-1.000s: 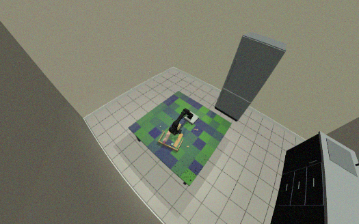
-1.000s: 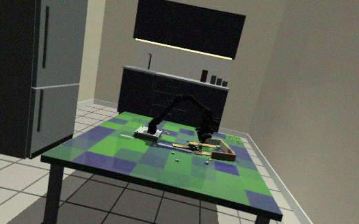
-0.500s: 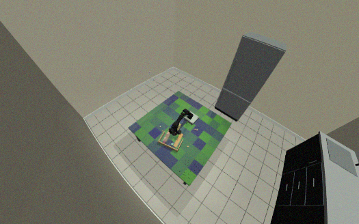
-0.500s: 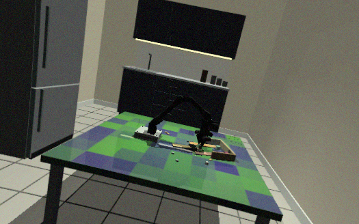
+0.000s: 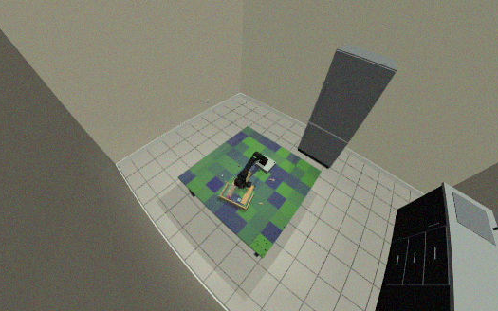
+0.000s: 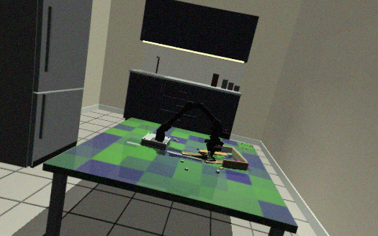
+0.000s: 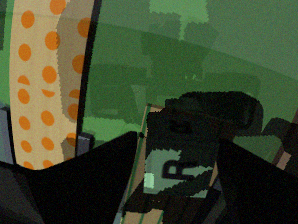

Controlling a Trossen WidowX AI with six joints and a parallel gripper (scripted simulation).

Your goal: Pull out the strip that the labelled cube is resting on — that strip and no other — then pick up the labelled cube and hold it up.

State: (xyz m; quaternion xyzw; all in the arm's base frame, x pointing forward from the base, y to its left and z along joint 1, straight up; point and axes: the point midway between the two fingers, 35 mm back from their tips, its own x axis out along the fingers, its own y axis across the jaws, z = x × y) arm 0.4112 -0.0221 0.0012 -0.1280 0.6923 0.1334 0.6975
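Right now my gripper tip is 100 mm to the right of the orange-dotted strip, 50 mm short of it and 10 mm above it.
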